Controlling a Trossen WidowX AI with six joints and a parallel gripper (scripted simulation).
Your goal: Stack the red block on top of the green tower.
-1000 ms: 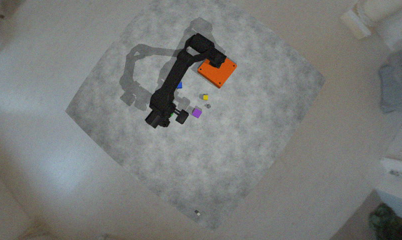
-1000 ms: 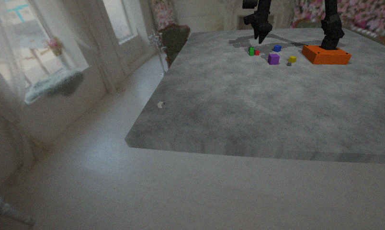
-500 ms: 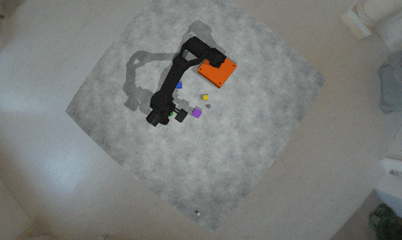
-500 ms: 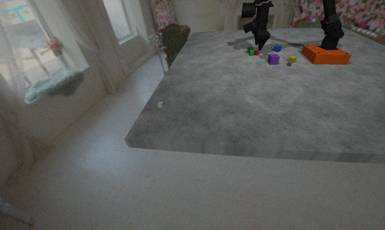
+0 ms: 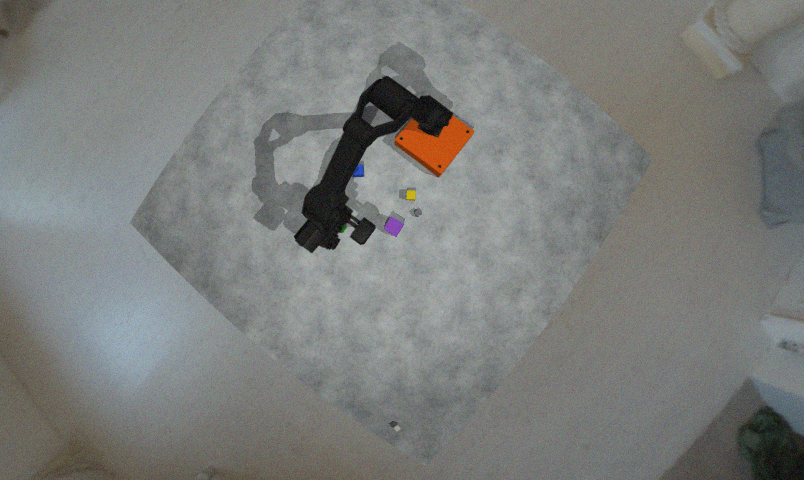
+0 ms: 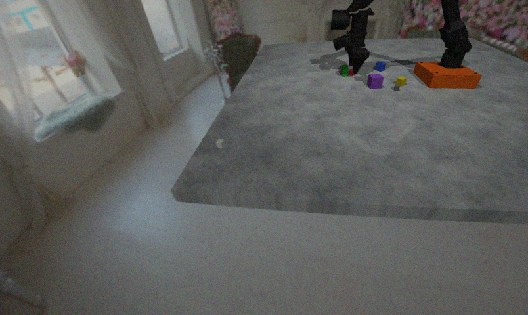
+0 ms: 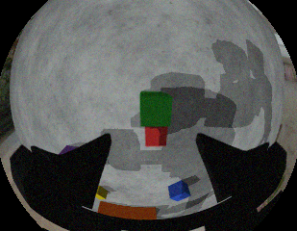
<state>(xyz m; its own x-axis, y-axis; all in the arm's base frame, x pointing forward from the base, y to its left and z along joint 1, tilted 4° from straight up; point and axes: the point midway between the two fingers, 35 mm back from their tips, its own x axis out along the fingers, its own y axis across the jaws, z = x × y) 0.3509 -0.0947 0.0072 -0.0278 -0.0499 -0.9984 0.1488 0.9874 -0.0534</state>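
Now: the red block 1 cm below my gripper tip. The rest, counted from my gripper tip: purple block 4 cm behind, 13 cm to the left; yellow block 14 cm behind, 13 cm to the left, 1 cm below; blue block 14 cm behind, 3 cm to the right, 1 cm below.
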